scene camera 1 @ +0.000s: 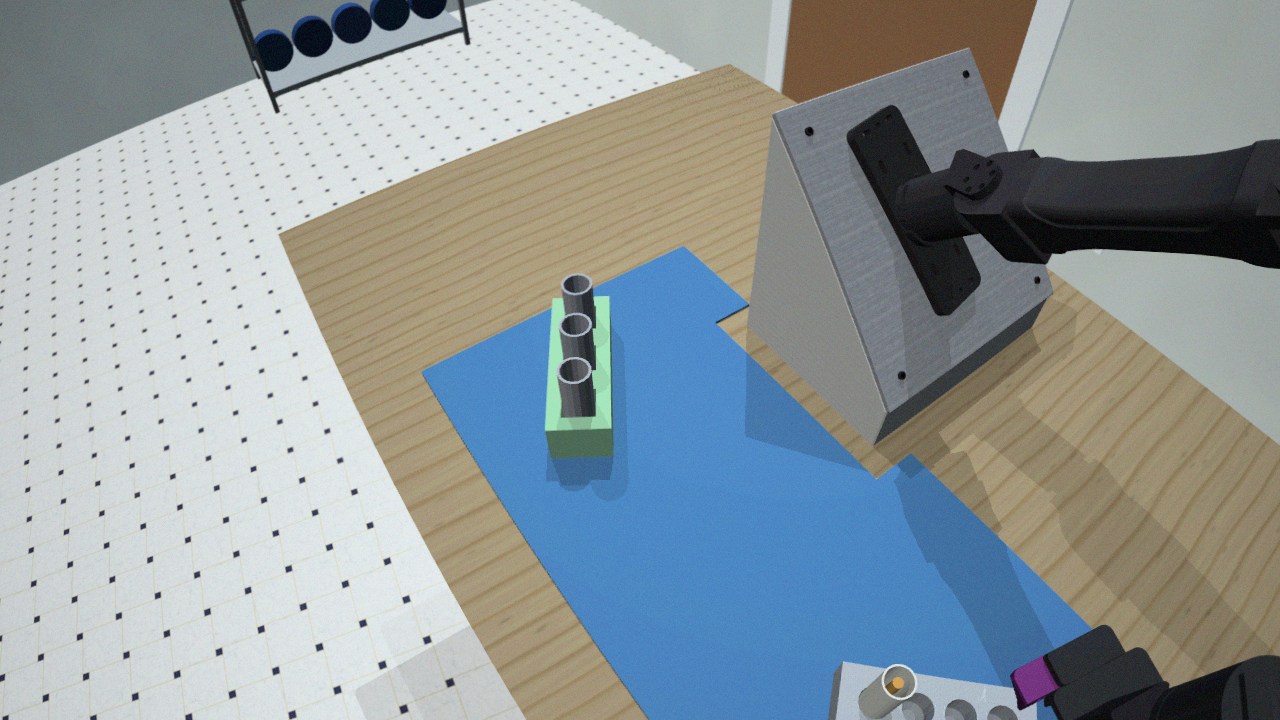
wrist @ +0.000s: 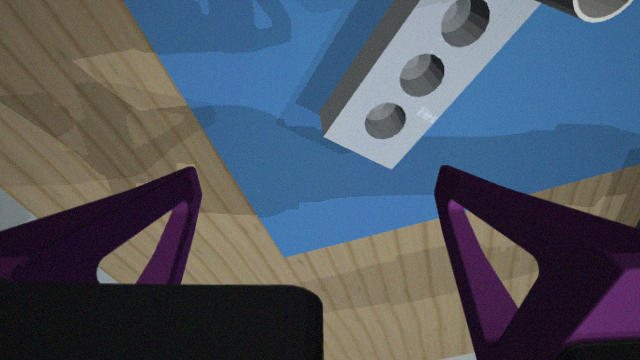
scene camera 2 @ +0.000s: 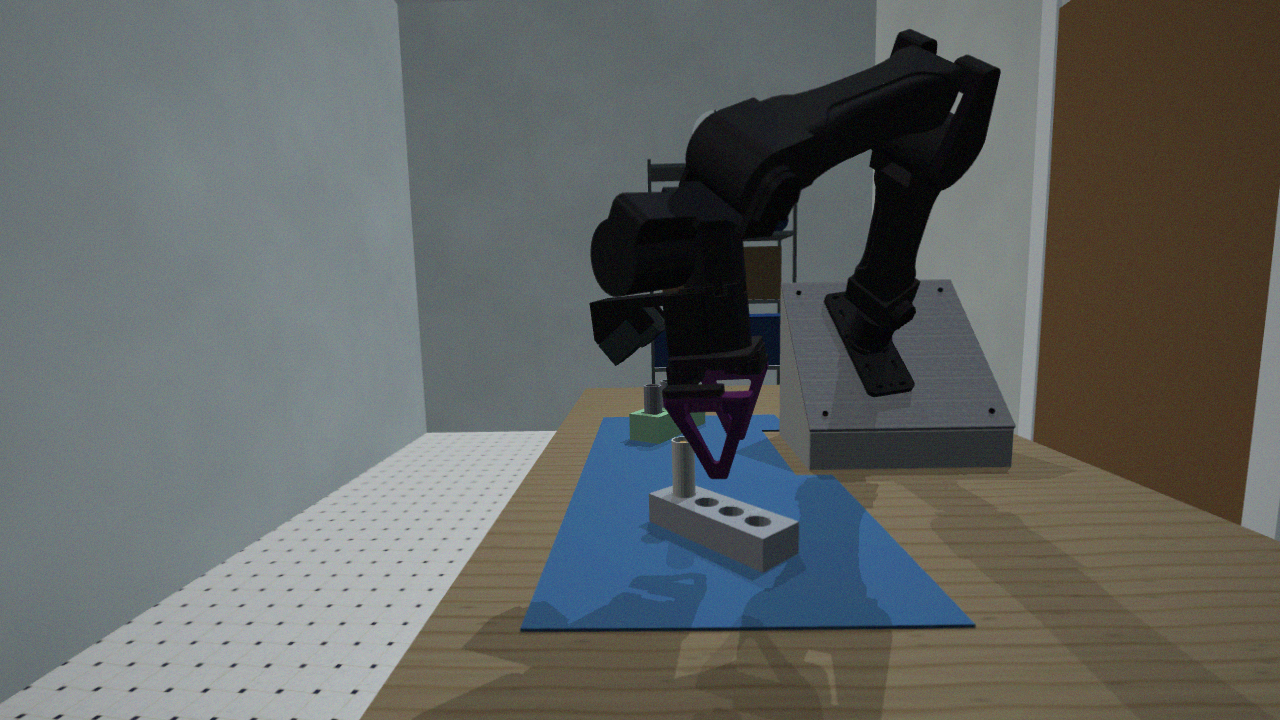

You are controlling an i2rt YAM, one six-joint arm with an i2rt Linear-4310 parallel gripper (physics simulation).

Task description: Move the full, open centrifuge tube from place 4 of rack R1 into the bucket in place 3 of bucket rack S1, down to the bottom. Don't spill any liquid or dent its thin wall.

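Seen in the pictures: gripper, fingertip midpoint: (wrist: 318, 179) (scene camera 2: 728, 457); arm's base at its link origin: (scene camera 1: 914, 212) (scene camera 2: 865, 341).
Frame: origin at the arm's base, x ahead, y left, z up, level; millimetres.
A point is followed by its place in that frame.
The open tube (scene camera 1: 881, 696) @[y 251, x 342, z -86 mm] (scene camera 2: 682, 470) @[y 265, x 333, z -106 mm] stands upright in an end hole of the light grey rack (scene camera 1: 836, 694) @[y 226, x 342, z -147 mm] (scene camera 2: 716, 530) @[y 327, x 309, z -147 mm] (wrist: 357, 122) @[y 350, x 277, z -137 mm]; amber content shows inside it in scene camera 1. Its pale rim (wrist: 602, 11) @[y 252, x 319, z -78 mm] shows at the top right of the wrist view. The other three holes are empty. The green bucket rack (scene camera 1: 580, 442) @[y -86, x 345, z -144 mm] (scene camera 2: 646, 428) @[y -84, x 342, z -146 mm] holds three dark grey buckets, of which the nearest bucket (scene camera 1: 577, 389) @[y -97, x 334, z -85 mm] shows best in scene camera 1. My gripper (wrist: 318, 179) @[y 370, x 307, z -60 mm] is open and empty, with purple fingers, above the grey rack and beside the tube; its fingertips are mostly hidden in scene camera 1.
A blue mat (scene camera 1: 716, 537) @[y 58, x 308, z -169 mm] (scene camera 2: 608, 573) @[y 357, x 417, z -170 mm] lies under both racks on the wooden table (scene camera 1: 429, 241) @[y -480, x 298, z -173 mm] (scene camera 2: 1011, 537) @[y 331, x 1, z -173 mm]. The arm is mounted on a grey sloped block (scene camera 1: 805, 268) @[y -40, x 110, z -37 mm] (scene camera 2: 904, 445) @[y 105, x -10, z -139 mm] beside the mat. A shelf unit stands on the floor beyond the table.
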